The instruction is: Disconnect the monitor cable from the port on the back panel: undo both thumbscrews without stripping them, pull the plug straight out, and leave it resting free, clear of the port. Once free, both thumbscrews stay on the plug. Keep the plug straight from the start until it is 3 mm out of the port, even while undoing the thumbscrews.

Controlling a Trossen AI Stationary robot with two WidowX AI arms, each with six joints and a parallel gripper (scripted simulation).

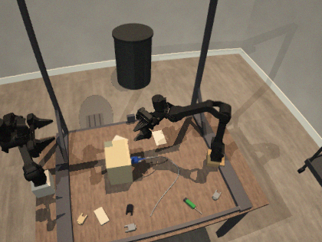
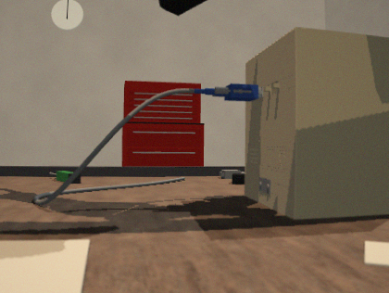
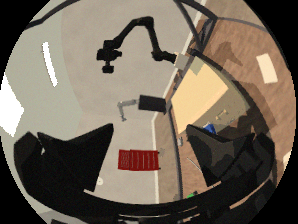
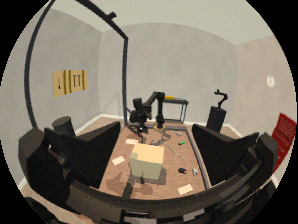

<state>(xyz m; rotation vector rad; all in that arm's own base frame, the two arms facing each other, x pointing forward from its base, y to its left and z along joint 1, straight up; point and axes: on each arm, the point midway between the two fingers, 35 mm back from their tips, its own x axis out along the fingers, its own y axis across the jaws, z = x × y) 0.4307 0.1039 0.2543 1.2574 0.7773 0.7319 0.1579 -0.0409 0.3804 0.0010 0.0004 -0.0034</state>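
My left gripper is now 6 cm short of the blue plug, 3 cm to the left of it and 15 cm above it. The rest, counted from my left hand: back panel (3 cm ahead, 6 cm to the right, 19 cm below); beige box (3 cm ahead, 12 cm to the right, 19 cm below).
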